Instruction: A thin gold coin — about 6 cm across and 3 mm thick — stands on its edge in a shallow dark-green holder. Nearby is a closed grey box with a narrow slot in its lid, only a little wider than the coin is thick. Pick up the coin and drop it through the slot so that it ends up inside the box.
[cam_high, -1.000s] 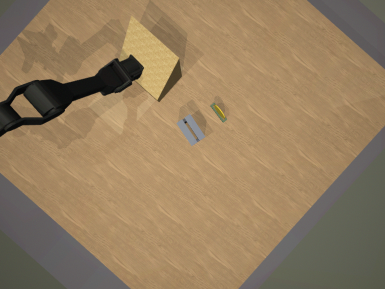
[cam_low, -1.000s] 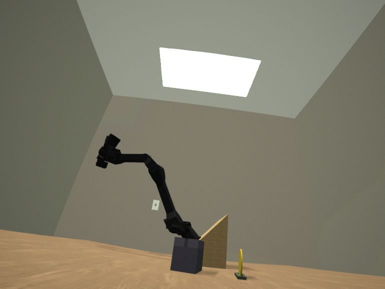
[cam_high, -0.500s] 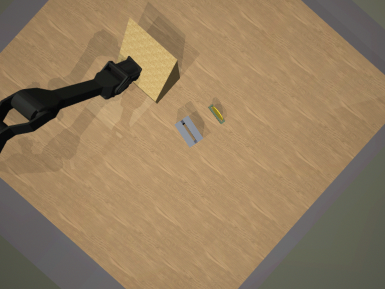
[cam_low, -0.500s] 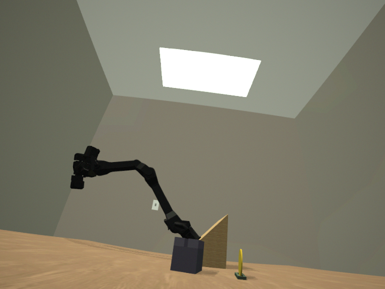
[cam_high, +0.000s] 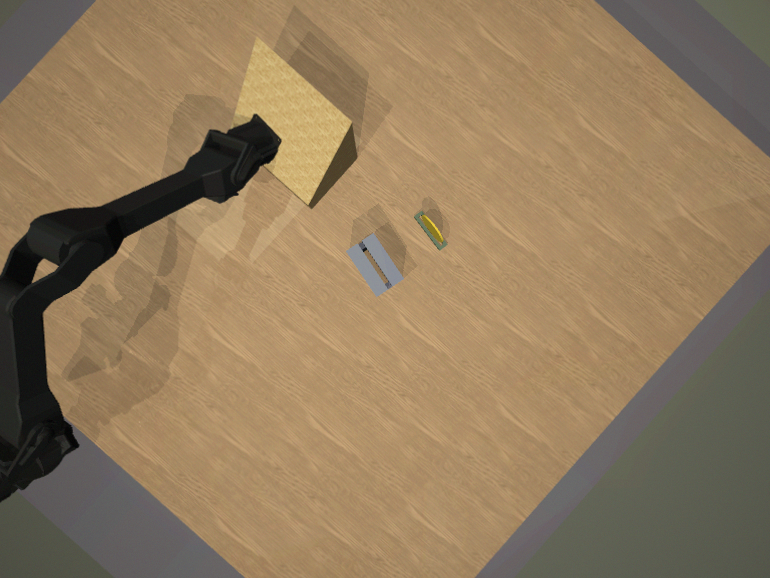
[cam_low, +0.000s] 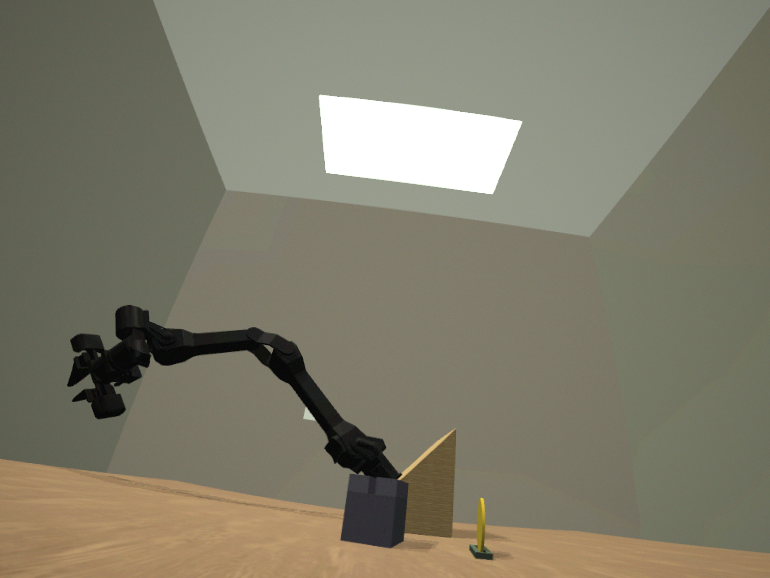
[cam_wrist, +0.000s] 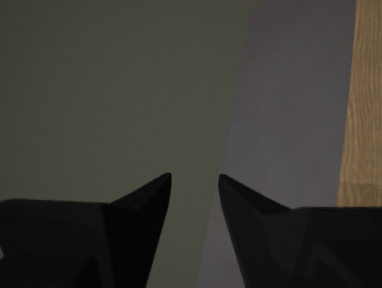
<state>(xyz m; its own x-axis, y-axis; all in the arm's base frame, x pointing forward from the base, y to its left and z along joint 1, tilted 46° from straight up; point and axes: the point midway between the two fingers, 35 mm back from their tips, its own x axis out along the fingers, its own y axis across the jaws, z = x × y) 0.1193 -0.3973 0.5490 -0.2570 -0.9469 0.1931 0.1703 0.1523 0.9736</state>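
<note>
The gold coin lies 810 mm to the left of my gripper tip, 210 mm ahead of it and 110 mm below it.
</note>
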